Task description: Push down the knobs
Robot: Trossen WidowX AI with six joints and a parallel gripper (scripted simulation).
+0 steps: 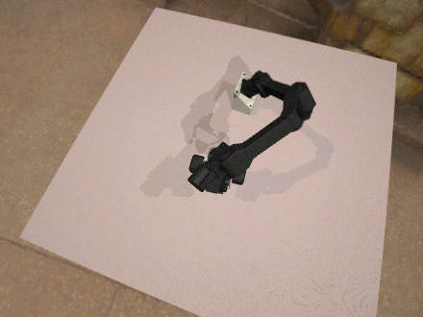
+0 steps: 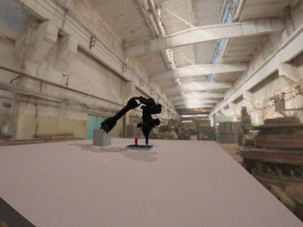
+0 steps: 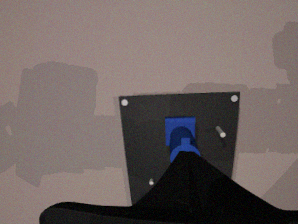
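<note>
The blue knob is 10 mm below my gripper tip. From my gripper tip the other things lie so: red knob 70 mm behind, 10 mm below.
</note>
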